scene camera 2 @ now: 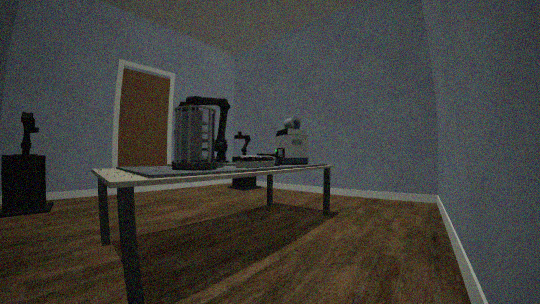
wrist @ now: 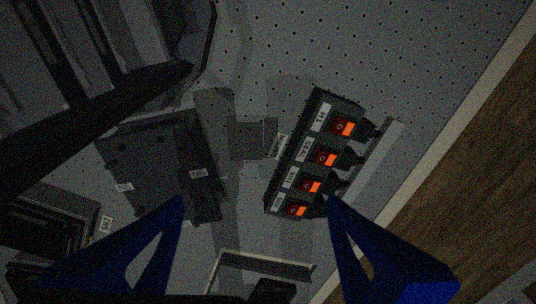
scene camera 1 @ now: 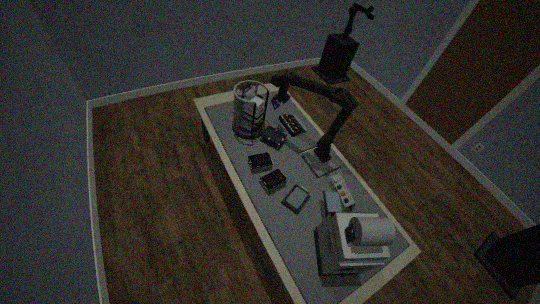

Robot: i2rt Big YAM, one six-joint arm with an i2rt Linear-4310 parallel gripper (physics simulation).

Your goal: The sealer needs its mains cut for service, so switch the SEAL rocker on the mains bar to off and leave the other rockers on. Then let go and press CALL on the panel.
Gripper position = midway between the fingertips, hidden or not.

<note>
My gripper (wrist: 255, 201) is open and holds nothing. I also see a cylindrical wire rack (scene camera 2: 194, 132).
The cylindrical wire rack also shows in the wrist view (wrist: 76, 76) and in scene camera 1 (scene camera 1: 243, 126).
</note>
